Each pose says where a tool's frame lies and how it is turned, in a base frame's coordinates. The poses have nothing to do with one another.
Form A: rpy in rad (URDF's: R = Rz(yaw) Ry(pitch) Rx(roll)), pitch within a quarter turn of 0, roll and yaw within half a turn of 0; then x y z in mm.
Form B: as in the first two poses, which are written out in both.
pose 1, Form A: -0.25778 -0.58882 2.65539 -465.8 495.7 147.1
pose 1, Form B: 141.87 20.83 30.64 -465.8 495.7 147.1
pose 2, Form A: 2.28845 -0.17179 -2.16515 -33.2 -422.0 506.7
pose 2, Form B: 139.41 -43.40 -153.10 -33.2 -422.0 506.7
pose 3, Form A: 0.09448 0.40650 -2.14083 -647.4 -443.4 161.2
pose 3, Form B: -121.21 -16.97 17.05 -647.4 -443.4 161.2
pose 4, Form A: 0.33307 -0.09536 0.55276 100.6 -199.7 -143.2
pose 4, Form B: 31.67 5.46 19.09 100.6 -199.7 -143.2
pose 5, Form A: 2.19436 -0.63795 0.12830 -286.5 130.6 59.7
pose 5, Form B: 26.93 26.66 121.66 -286.5 130.6 59.7
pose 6, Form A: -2.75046 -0.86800 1.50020 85.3 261.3 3.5
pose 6, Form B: -87.23 -19.30 -129.28 85.3 261.3 3.5
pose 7, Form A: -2.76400 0.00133 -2.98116 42.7 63.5 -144.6
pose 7, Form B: 171.47 3.45 158.63 42.7 63.5 -144.6
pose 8, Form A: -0.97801 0.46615 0.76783 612.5 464.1 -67.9
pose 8, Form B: 45.60 -23.29 -57.09 612.5 464.1 -67.9
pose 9, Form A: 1.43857 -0.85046 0.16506 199.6 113.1 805.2
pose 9, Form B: 49.30 3.73 85.00 199.6 113.1 805.2
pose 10, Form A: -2.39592 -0.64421 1.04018 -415.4 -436.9 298.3
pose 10, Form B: -64.27 -21.22 -129.06 -415.4 -436.9 298.3
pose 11, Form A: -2.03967 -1.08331 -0.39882 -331.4 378.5 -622.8
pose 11, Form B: -51.92 45.59 -107.61 -331.4 378.5 -622.8
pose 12, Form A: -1.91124 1.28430 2.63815 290.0 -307.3 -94.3
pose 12, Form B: -104.56 -10.03 95.50 290.0 -307.3 -94.3
